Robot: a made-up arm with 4 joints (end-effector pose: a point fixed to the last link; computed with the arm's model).
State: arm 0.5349 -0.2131 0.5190 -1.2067
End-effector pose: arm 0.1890 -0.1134 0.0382 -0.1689 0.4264 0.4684
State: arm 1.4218 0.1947 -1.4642 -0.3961
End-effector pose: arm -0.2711 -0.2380 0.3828 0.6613 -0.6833 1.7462
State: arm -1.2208 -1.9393 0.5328 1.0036
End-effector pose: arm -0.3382 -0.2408 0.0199 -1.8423 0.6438 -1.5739
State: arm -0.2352 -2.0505 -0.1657 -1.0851
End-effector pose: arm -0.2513 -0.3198 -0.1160 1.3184 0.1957 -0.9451
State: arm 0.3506 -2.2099 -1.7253 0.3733
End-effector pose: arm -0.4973 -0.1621 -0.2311 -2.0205 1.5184 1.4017
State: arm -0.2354 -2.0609 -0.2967 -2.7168
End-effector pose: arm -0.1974 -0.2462 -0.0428 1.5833 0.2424 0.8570
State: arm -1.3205 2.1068 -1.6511 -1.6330
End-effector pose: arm 0.0161 0.2614 0.1200 -1.0536 -0.6246 -1.0996
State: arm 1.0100 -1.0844 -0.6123 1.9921
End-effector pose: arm -0.1885 -0.3033 0.0248 1.5709 -0.9276 -2.5378
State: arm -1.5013 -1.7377 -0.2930 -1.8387
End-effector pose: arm -0.2447 -0.3085 -0.0213 1.4203 1.3507 -0.8061
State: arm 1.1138 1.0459 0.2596 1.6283
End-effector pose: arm -0.0924 0.0484 0.1307 0.3524 -2.5106 0.3384
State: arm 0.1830 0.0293 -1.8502 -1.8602
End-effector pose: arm 0.0648 -0.3538 0.2706 1.2158 -0.1940 2.6313
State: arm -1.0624 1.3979 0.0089 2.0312
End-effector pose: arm -0.1210 0.0607 -0.0229 0.6158 -0.3413 -0.3337
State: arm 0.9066 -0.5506 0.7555 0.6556
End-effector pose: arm 0.0749 -0.2199 0.1168 -0.1389 -1.3027 -1.0079
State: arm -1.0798 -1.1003 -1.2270 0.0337
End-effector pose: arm -0.1786 -0.4674 0.0408 1.0439 0.2035 -1.5005
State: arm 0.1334 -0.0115 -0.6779 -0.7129
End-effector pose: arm 0.1176 -0.1419 0.1697 0.8267 0.2337 0.9003
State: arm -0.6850 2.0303 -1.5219 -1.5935
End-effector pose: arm -0.0768 0.2437 0.1959 -0.6690 -1.1729 -1.6038
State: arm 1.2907 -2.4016 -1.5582 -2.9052
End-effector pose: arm -0.2966 -0.1097 -0.2942 -0.3792 -1.9844 1.1257
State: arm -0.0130 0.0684 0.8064 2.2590
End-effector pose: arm 0.0222 -0.0956 -0.1382 -0.3101 -2.2251 -0.8794
